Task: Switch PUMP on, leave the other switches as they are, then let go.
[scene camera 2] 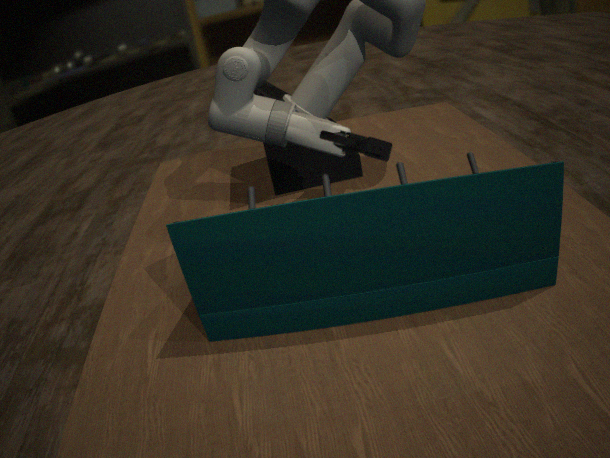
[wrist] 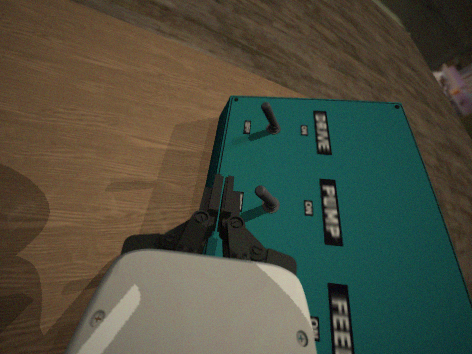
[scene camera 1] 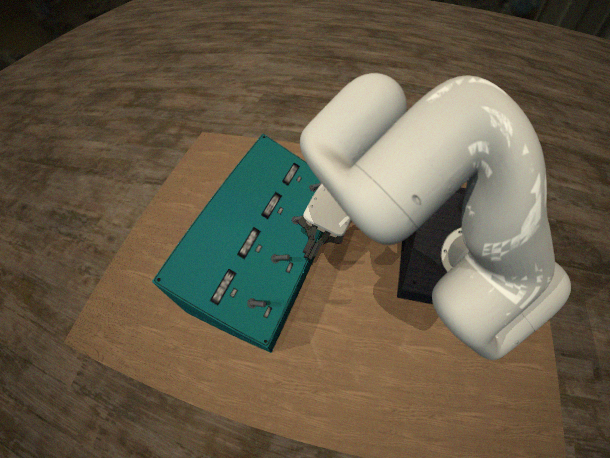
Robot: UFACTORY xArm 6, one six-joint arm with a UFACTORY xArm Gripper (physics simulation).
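Where they show: gripper, fingertip midpoint: (scene camera 2: 390, 152) (wrist: 222, 186) (scene camera 1: 306, 258); arm's base at its link origin: (scene camera 2: 305, 112) (scene camera 1: 466, 252).
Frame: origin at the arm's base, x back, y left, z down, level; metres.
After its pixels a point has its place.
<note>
The teal switch box (scene camera 1: 215, 225) {x -0.584, y 0.051, z -0.037 m} (scene camera 2: 375, 245) {x -0.610, y -0.029, z 0.016 m} (wrist: 385, 175) {x -0.583, y 0.097, z -0.032 m} has a row of levers. The grey PUMP lever (scene camera 1: 281, 258) {x -0.426, y 0.079, z 0.014 m} (scene camera 2: 402, 174) {x -0.431, y 0.073, z 0.015 m} (wrist: 266, 198) {x -0.420, y 0.070, z 0.010 m} leans toward its OFF side, away from the ON label in the wrist view. The DRIVE lever (scene camera 1: 258, 303) {x -0.447, y 0.194, z 0.009 m} (scene camera 2: 472, 163) {x -0.452, y 0.189, z 0.014 m} (wrist: 271, 118) {x -0.450, y 0.186, z 0.016 m} also leans to OFF. My gripper (scene camera 1: 309, 254) {x -0.367, y 0.076, z 0.000 m} (scene camera 2: 388, 150) {x -0.367, y 0.076, z 0.000 m} (wrist: 222, 186) {x -0.367, y 0.076, z 0.000 m} is shut and empty. Its fingertips are apart from the PUMP lever, on its OFF side by the box's near edge, and partly cover the PUMP OFF label. The FEED lever is hidden in the wrist view.
The FEED nameplate (wrist: 341, 320) {x -0.486, y -0.051, z 0.003 m} shows beside the gripper body. Two more levers (scene camera 2: 326, 185) {x -0.407, y -0.045, z 0.014 m} (scene camera 2: 251, 198) {x -0.384, y -0.161, z 0.014 m} stand farther along the row. The arm's dark base plate (scene camera 1: 417, 272) {x -0.108, y 0.044, z 0.047 m} (scene camera 2: 295, 175) {x -0.127, y -0.064, z 0.097 m} stands on the wooden board (scene camera 1: 380, 380) {x -0.160, y 0.287, z 0.133 m} (scene camera 2: 350, 395) {x -0.727, y -0.107, z 0.133 m} behind the gripper.
</note>
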